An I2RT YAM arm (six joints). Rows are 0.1 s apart.
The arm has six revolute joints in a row. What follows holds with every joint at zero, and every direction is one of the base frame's.
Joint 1 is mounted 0.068 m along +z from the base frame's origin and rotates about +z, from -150 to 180 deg.
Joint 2 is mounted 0.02 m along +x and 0.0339 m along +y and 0.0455 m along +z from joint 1 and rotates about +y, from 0 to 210 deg.
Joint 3 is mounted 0.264 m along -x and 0.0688 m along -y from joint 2 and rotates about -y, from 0 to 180 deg.
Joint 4 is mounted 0.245 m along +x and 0.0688 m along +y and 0.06 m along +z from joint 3 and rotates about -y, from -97 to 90 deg.
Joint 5 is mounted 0.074 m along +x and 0.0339 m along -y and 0.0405 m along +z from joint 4 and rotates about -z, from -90 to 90 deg.
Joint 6 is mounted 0.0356 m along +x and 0.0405 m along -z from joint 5 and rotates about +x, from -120 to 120 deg.
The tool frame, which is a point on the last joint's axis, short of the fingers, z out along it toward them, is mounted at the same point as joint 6; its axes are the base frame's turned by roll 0, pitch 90 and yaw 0 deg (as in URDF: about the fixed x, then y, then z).
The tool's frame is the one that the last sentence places.
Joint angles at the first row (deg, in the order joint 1, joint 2, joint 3, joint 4, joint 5, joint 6):
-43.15 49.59 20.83 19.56 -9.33 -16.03
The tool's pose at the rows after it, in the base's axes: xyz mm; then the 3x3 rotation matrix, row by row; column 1 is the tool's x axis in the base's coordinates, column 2 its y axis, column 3 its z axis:
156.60 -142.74 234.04; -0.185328 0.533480 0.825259; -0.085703 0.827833 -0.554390; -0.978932 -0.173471 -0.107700
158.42 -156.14 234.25; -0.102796 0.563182 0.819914; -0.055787 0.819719 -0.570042; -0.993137 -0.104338 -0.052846
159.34 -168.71 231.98; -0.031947 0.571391 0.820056; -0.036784 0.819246 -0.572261; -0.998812 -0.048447 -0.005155
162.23 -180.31 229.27; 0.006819 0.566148 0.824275; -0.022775 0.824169 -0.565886; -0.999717 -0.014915 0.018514
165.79 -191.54 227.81; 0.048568 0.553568 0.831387; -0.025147 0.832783 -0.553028; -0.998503 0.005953 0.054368
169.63 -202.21 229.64; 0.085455 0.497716 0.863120; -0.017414 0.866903 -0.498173; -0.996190 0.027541 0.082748
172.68 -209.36 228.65; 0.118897 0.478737 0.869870; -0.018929 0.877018 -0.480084; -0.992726 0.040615 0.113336
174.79 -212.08 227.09; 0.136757 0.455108 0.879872; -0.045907 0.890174 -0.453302; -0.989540 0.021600 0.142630
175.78 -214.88 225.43; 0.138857 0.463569 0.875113; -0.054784 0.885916 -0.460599; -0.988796 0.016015 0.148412
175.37 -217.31 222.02; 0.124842 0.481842 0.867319; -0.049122 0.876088 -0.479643; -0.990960 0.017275 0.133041
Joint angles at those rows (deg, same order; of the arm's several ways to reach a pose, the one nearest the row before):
-44.03 53.91 21.45 26.18 -10.08 -11.15
-46.43 58.27 21.67 33.51 -11.60 -6.62
-48.74 62.77 21.71 40.75 -13.83 -2.85
-50.32 67.23 22.51 45.82 -15.84 -0.55
-51.60 71.75 23.57 51.45 -17.94 1.35
-53.02 75.45 25.49 55.12 -22.95 3.60
-53.61 78.63 26.40 59.39 -24.54 5.33
-53.79 80.86 26.57 63.44 -26.24 5.32
-53.92 82.07 26.84 64.72 -25.85 5.10
-54.19 82.69 26.88 64.25 -25.00 4.59

